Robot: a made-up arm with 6 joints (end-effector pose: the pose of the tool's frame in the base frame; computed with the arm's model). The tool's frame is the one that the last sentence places. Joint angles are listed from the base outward.
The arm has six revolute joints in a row. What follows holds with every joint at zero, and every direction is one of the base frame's.
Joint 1 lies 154 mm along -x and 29.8 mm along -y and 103.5 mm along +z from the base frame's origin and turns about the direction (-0.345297, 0.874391, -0.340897).
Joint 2 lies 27.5 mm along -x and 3.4 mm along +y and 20.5 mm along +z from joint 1 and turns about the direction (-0.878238, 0.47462, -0.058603).
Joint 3 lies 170.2 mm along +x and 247.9 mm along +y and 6.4 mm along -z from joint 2 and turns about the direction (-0.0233, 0.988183, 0.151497).
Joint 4 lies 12.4 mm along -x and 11.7 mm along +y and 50.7 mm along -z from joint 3 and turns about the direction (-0.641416, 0.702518, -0.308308).
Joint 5 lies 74.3 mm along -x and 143.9 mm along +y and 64.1 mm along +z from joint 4 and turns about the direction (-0.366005, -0.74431, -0.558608).
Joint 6 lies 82.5 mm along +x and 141 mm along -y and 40.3 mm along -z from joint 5 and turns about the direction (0.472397, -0.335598, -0.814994).
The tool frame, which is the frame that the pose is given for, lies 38.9 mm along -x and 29.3 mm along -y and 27.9 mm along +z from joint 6; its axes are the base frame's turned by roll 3.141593, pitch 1.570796 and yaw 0 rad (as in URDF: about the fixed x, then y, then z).
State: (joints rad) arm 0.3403 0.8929 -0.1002 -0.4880 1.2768 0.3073
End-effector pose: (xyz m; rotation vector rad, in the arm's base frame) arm -0.2787 0.0987 -0.0376 2.6098 -1.0170 -0.6740
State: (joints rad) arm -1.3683 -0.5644 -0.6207 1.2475 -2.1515 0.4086
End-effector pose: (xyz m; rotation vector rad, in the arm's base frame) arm -0.4053 0.2744 0.2632 0.7036 1.8324 -1.8614
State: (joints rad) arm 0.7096 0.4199 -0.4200 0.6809 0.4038 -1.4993
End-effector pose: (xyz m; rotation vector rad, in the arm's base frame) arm -0.0280 0.1885 -0.1074 -0.5903 -0.4666 -1.8603
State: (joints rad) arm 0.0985 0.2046 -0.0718 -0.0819 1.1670 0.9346
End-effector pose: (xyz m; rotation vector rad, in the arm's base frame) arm -0.1584 0.2348 0.0678 -2.3850 0.7144 -0.0290
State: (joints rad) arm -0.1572 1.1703 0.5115 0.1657 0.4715 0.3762
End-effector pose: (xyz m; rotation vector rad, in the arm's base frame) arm -0.0860 0.1349 -0.0816 1.2569 -1.5071 -1.6887
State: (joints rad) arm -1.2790 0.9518 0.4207 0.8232 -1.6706 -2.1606
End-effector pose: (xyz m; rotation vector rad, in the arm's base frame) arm -0.0194 0.2613 -0.1234 -0.3611 1.9142 -1.1849
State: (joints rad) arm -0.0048 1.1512 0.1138 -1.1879 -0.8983 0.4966
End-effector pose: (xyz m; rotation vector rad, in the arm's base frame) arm -0.1520 0.0450 -0.2153 1.3078 0.5372 -2.7236
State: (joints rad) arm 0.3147 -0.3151 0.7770 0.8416 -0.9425 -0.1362
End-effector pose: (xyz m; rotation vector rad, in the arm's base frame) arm -0.0761 0.2293 0.1002 1.0035 -0.4771 2.9385
